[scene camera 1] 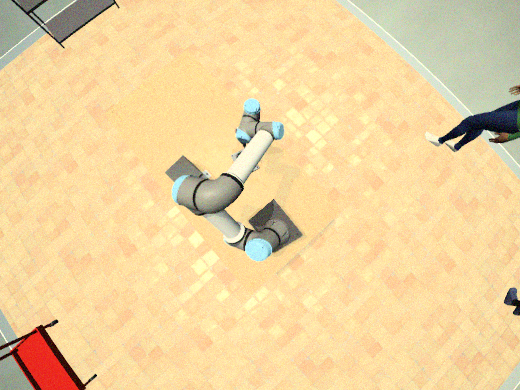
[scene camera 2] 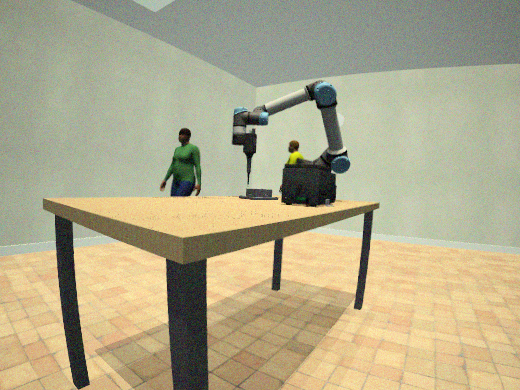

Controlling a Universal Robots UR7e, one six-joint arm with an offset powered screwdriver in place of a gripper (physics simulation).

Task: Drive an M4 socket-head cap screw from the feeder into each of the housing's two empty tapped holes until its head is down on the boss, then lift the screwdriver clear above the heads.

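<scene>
My screwdriver (scene camera 2: 248,183) points straight down in scene camera 2. Its tip is a little above the left part of the housing; whether a screw is on the bit is too small to tell. The grey housing (scene camera 2: 259,192) lies flat on the table (scene camera 2: 150,215); in scene camera 1 my forearm covers most of it, and a corner of the housing (scene camera 1: 236,156) shows beside the arm. The feeder (scene camera 1: 184,167) (scene camera 2: 309,183) is a dark box, right of the housing in scene camera 2. The tapped holes and screw heads cannot be made out.
The arm's dark base plate (scene camera 1: 270,210) shows in scene camera 1. A red cart (scene camera 1: 50,362) and a grey rack (scene camera 1: 82,20) stand at the left corners. A person in green (scene camera 2: 185,162) and one in yellow (scene camera 2: 295,156) are behind the table.
</scene>
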